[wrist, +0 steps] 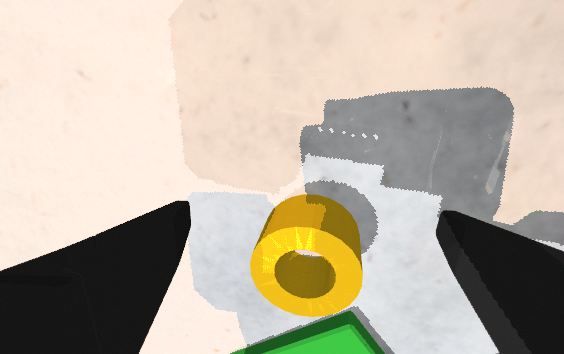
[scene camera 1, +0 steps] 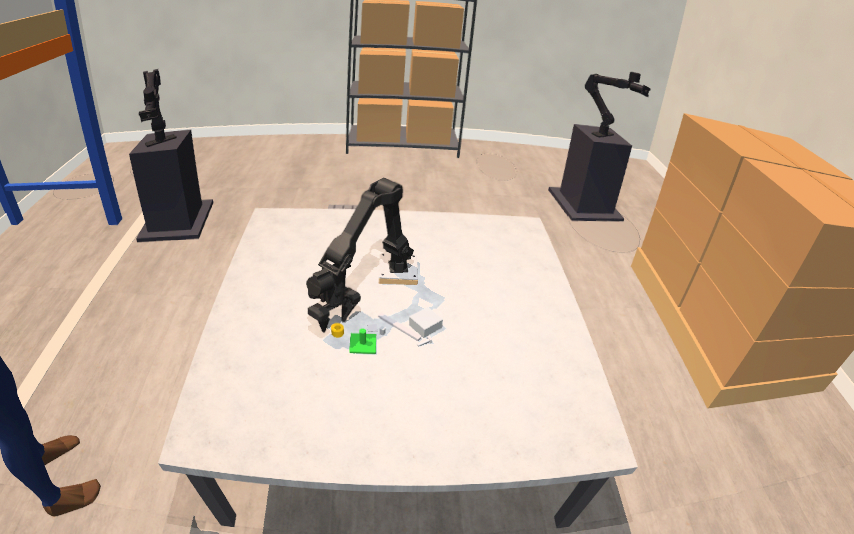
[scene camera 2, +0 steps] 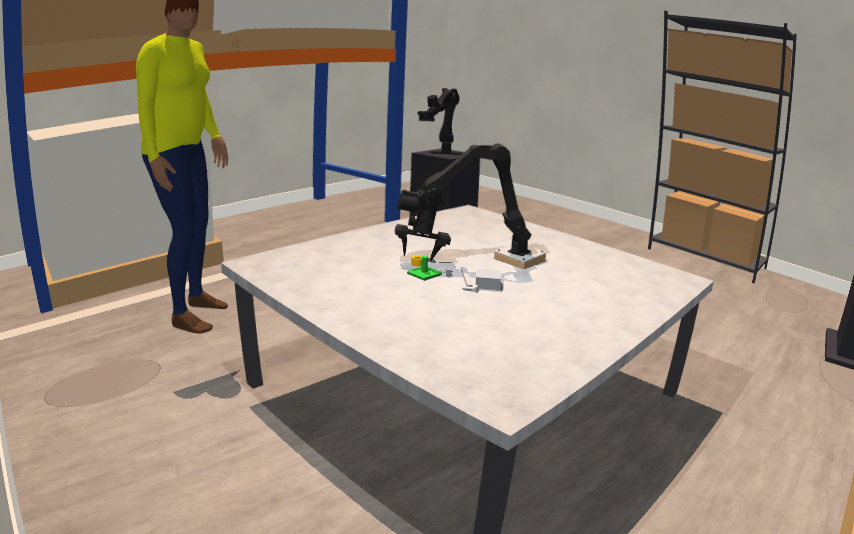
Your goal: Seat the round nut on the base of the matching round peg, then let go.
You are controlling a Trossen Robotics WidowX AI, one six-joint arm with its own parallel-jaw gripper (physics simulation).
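Note:
The round nut, a yellow ring, lies flat on the table, hole upward, off the peg. The matching round peg, green, stands upright on its square green base. In the wrist view, a corner of the green base shows at the bottom edge, close to the nut; the peg does not show there. My gripper is open and points down, with one finger on each side of the nut and a space on both sides.
A grey block, a thin pale rod and a small grey cylinder are on the table beside the green base. My arm's base plate stands farther back.

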